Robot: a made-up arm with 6 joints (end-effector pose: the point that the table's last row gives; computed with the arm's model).
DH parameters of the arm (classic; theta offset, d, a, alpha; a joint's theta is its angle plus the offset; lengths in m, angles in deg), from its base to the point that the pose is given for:
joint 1: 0 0.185 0 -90
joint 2: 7.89 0 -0.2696 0
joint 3: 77.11 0 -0.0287 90
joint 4: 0 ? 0 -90
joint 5: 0 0 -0.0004 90
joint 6: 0 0.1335 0 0
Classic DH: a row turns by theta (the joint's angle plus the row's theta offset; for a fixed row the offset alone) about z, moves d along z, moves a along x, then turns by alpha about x.
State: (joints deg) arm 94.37 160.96 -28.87 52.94 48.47 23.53
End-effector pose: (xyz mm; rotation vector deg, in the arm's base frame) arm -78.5 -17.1 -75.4 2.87 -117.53 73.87
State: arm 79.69 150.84 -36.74 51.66 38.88 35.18
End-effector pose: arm -48.6 98.7 -116.8 -15.08 -135.69 49.84
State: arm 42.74 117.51 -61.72 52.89 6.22 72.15
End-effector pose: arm 331.9 322.0 61.5 -110.18 -130.03 -54.94
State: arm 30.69 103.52 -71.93 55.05 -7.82 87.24
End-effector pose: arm 460.4 255.6 265.8 120.11 75.55 94.78
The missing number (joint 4, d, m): 0.3267
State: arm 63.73 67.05 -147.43 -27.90 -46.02 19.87
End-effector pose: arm -106.7 -114.3 872.3 3.96 -43.49 53.97
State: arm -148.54 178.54 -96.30 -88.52 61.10 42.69
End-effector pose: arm -384.5 -98.5 -221.4 -97.19 -67.74 2.60
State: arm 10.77 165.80 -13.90 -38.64 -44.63 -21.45
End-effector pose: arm -39.7 52.2 -101.1 79.23 -144.82 -45.43
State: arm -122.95 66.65 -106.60 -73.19 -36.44 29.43
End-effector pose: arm -44.1 -208.1 788.0 -5.45 62.18 -141.50
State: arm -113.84 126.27 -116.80 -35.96 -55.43 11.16
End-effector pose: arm -182.5 -573.0 464.6 20.01 57.04 -104.05
